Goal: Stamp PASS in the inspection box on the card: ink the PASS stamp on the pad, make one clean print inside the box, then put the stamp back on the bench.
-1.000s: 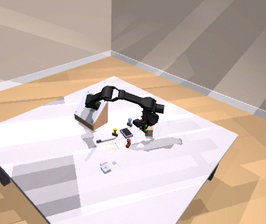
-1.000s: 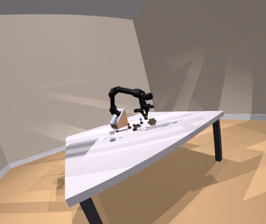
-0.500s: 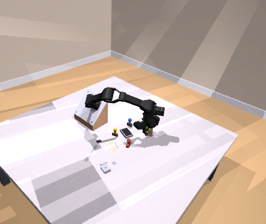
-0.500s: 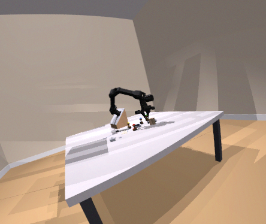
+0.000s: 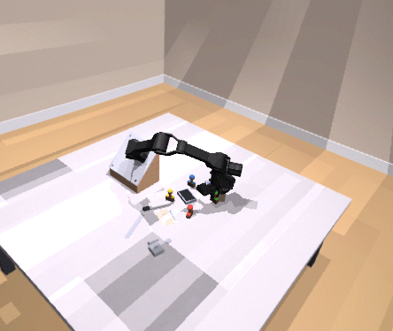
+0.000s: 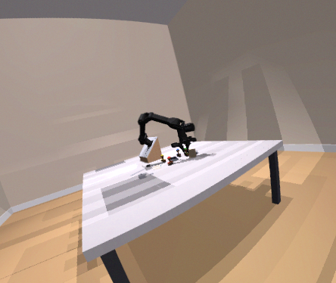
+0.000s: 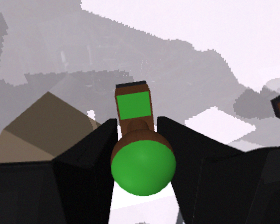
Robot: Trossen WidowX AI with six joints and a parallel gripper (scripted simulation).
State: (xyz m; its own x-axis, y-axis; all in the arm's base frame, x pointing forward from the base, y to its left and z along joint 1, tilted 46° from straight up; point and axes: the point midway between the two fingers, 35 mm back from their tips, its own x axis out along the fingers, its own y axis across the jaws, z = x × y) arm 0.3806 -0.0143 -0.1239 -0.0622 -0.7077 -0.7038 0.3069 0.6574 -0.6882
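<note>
My gripper tip is now right at the green-knobbed stamp. Also, from my gripper tip: cardboard box (1 cm behind, 6 cm to the left, 2 cm below); then red stamp (5 cm behind, 13 cm to the right, 3 cm below); then blue-edged tray (8 cm behind, 12 cm to the left, 3 cm below).
</note>
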